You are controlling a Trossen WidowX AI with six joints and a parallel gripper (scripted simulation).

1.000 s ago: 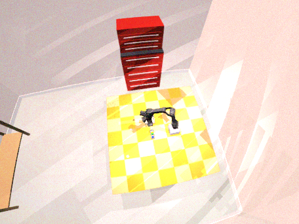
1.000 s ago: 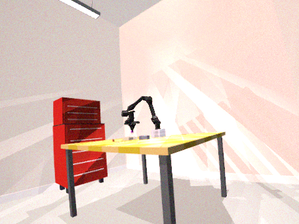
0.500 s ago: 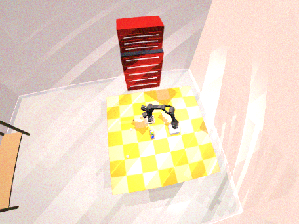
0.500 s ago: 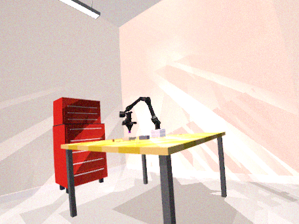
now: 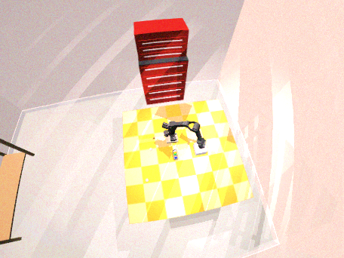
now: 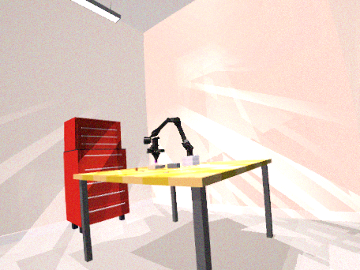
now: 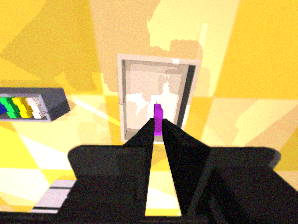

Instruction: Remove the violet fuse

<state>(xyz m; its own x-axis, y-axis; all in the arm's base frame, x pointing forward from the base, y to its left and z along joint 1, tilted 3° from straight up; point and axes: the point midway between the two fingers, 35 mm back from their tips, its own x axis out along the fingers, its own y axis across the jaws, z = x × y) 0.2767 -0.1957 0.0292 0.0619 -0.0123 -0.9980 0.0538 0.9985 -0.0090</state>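
The violet fuse is 10 mm below my gripper tip.
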